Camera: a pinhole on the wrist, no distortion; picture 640 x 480 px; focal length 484.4 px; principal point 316.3 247.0 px. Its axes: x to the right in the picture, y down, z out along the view. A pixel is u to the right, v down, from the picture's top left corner.
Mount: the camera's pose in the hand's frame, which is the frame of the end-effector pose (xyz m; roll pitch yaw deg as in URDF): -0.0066 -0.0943 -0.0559 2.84 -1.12 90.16
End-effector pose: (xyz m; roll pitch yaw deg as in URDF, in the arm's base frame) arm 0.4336 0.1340 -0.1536 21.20 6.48 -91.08
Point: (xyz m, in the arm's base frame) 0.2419 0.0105 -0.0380
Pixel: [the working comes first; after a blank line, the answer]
In the camera's frame: -0.0310 -0.1074 0.2511

256.4 39.8
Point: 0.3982 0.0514 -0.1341
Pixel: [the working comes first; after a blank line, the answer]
In the camera's frame: 0.0748 -0.0826 0.0977

outside the picture
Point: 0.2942 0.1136 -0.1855
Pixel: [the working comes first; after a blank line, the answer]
In the camera's frame: -0.0443 -0.0289 0.0815

52.6 74.8
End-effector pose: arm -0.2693 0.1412 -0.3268 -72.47 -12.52 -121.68
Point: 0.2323 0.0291 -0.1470
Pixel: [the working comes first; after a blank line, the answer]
In the camera's frame: 0.0502 0.1470 0.5755

358.6 370.8
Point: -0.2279 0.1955 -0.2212
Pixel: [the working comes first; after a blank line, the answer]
In the camera's frame: -0.0140 0.0417 0.0961

245.7 457.1
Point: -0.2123 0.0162 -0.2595
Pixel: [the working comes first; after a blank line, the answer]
In the camera's frame: 0.0851 -0.0871 0.1825

542.1 15.8
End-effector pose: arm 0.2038 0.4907 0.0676 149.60 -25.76 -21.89
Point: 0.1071 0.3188 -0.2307
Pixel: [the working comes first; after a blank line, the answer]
In the camera's frame: 0.1404 0.1641 0.3666

501.8 463.9
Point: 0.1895 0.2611 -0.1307
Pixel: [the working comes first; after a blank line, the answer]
In the camera's frame: 0.1832 0.0310 0.3429

575.0 290.8
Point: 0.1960 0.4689 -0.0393
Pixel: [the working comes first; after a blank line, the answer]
In the camera's frame: 0.0684 0.0462 0.1476

540.8 398.8
